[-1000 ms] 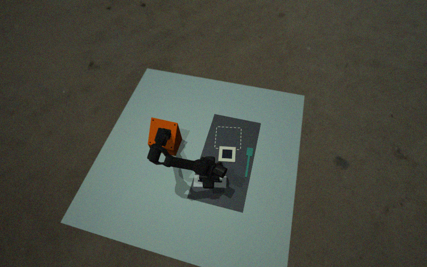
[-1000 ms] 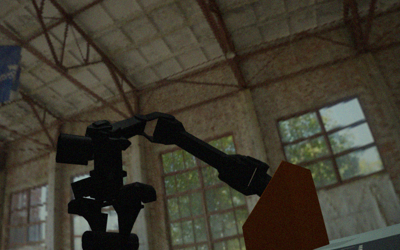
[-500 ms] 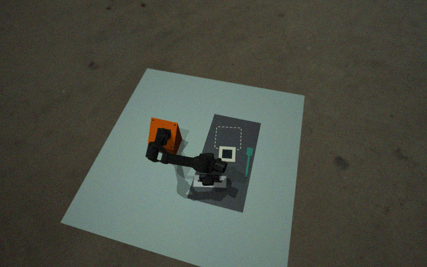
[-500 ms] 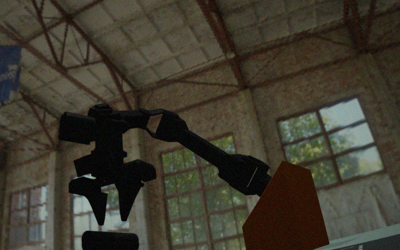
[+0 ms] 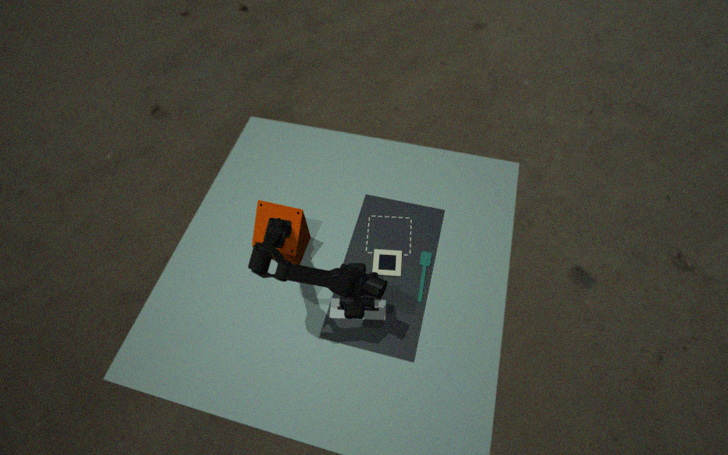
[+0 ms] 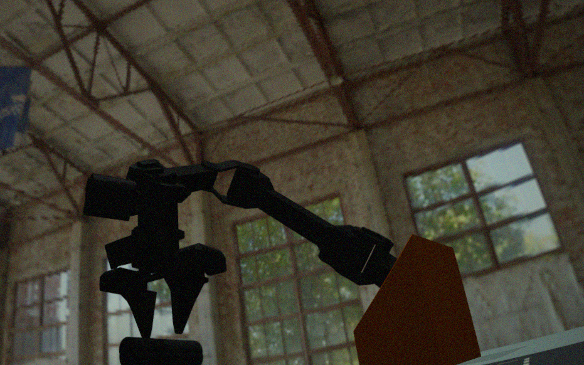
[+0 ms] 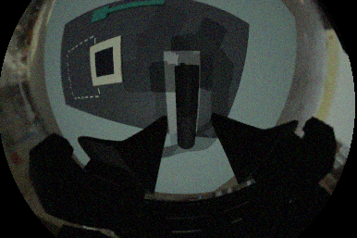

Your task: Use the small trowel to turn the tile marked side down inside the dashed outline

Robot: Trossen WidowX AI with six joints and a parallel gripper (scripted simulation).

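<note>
Right now my gripper tip is 2 cm short of the small trowel, 1 cm to the right of it and 6 cm above it. From my gripper tip the other things lie so: tile (6 cm ahead, 21 cm to the left, 9 cm below); then teal spatula-like tool (21 cm ahead, 20 cm to the left, 9 cm below); then dark mat (7 cm ahead, 18 cm to the left, 11 cm below).
</note>
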